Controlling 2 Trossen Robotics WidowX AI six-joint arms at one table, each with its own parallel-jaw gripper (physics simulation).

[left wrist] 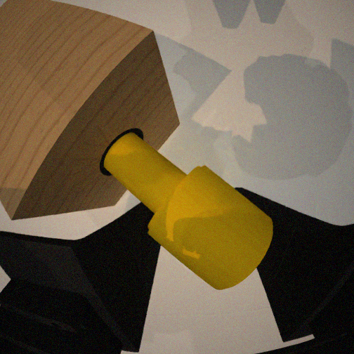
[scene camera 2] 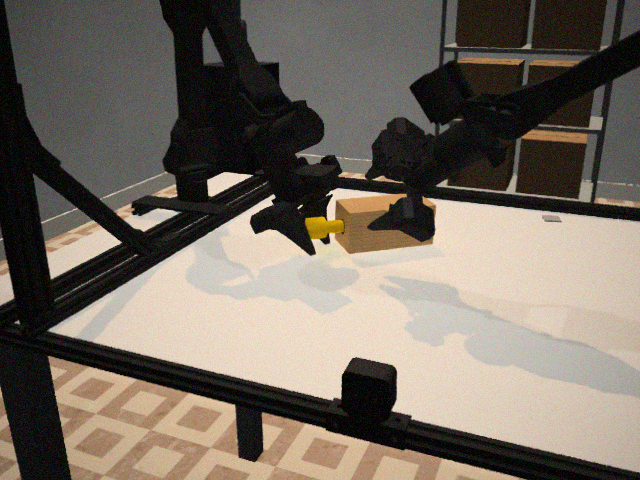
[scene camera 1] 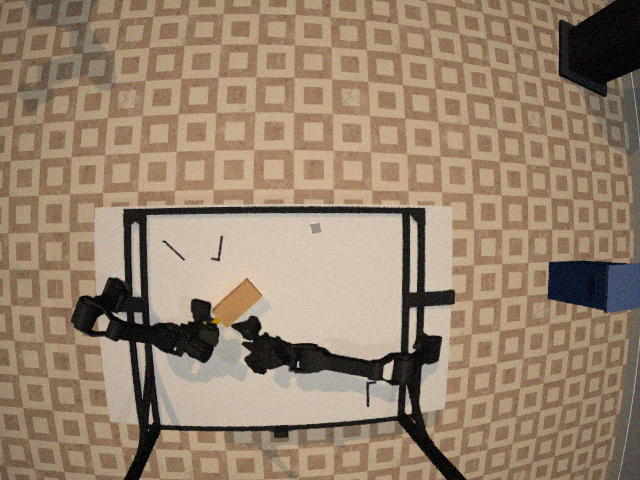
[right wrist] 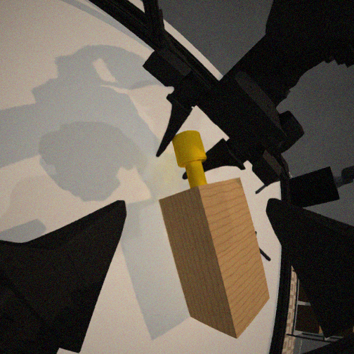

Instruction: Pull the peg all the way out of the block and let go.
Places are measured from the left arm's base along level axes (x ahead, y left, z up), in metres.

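Pixels of known places: left gripper, between the fingertips: (scene camera 2: pixel 320 249); right gripper, between the fingertips: (scene camera 2: pixel 368 202) (scene camera 1: pixel 237 334); left arm's base, origin of its link: (scene camera 2: pixel 192 200) (scene camera 1: pixel 118 290); right arm's base, origin of its link: (scene camera 1: pixel 423 343).
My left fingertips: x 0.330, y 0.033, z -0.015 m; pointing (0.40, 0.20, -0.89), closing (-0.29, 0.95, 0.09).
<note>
For each thing: its middle in the pictures, then the offset to it from my left fingertips. "pt": a spot on its surface instead. Level surfaces: height alone.
- yellow peg, middle of its body: (scene camera 2: pixel 340 226) (scene camera 1: pixel 218 318) dz +0.034, dx +0.010, dy +0.035 m
- wooden block, middle of its body: (scene camera 2: pixel 384 222) (scene camera 1: pixel 236 302) dz +0.032, dx +0.042, dy +0.105 m
- white table, height of its surface: dz -0.004 m
- small grey square, a spot on its surface: (scene camera 2: pixel 551 218) (scene camera 1: pixel 315 229) pt dz -0.002, dx +0.175, dy +0.417 m
A yellow peg (scene camera 1: pixel 213 320) (scene camera 2: pixel 316 227) (left wrist: pixel 220 235) (right wrist: pixel 190 146) has a thick head and a thinner shaft. The shaft enters the dark-rimmed hole in the end face of the wooden block (scene camera 1: pixel 236 302) (scene camera 2: pixel 360 235) (left wrist: pixel 55 90) (right wrist: pixel 232 240); its inner end is hidden. The block appears slightly above the table, by its shadow in scene camera 2. My left gripper (scene camera 2: pixel 319 247) (left wrist: pixel 199 195) is shut on the peg's head. My right gripper (scene camera 1: pixel 239 335) (scene camera 2: pixel 369 202) (right wrist: pixel 198 206) is open, its fingers spread wide near the block and holding nothing.
Black rails frame the white table (scene camera 1: pixel 310 284) (scene camera 2: pixel 248 330). A small grey square (scene camera 1: pixel 315 227) (scene camera 2: pixel 551 218) lies near the far rail. Thin black angled pieces (scene camera 1: pixel 220 249) (scene camera 1: pixel 368 393) lie on the table. A shelf with boxes (scene camera 2: pixel 491 85) stands behind.
</note>
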